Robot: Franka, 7 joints.
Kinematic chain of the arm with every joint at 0, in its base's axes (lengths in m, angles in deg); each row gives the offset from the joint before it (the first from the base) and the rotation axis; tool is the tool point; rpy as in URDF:
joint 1: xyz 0 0 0.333 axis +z
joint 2: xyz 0 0 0 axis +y
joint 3: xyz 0 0 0.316 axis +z
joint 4: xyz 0.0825 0 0 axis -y
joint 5: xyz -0.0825 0 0.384 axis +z
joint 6: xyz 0 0 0 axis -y
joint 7: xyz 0.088 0 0 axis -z
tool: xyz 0 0 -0.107 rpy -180 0 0
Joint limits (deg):
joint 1: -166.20..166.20
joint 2: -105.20..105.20
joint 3: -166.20..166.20
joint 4: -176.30..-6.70
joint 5: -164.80..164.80
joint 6: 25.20..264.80
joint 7: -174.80..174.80
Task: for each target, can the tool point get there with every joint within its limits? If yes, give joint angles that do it. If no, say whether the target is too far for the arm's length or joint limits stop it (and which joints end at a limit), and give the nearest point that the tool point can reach.
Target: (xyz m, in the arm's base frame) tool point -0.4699 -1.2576 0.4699
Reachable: no: too far | nearest point -0.2987 -0.7995 0.4200 | short by 0.492 m
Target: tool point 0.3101 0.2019 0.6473
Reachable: yes | joints 94.42 -63.09 -48.60 -142.68 121.37 112.44 -92.52
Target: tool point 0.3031 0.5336 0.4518
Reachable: yes | joints 104.49 16.41 -39.27 -116.34 -127.73 90.40 21.19
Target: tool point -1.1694 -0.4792 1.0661
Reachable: no: too far | nearest point -0.6867 -0.2814 0.7635 | short by 0.603 m
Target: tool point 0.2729 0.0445 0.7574
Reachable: yes | joints -101.41 -81.24 19.54 -112.20 -126.51 217.53 51.50
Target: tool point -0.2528 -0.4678 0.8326
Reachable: yes | joints 133.95 -30.14 69.32 -66.38 45.10 90.91 -138.80
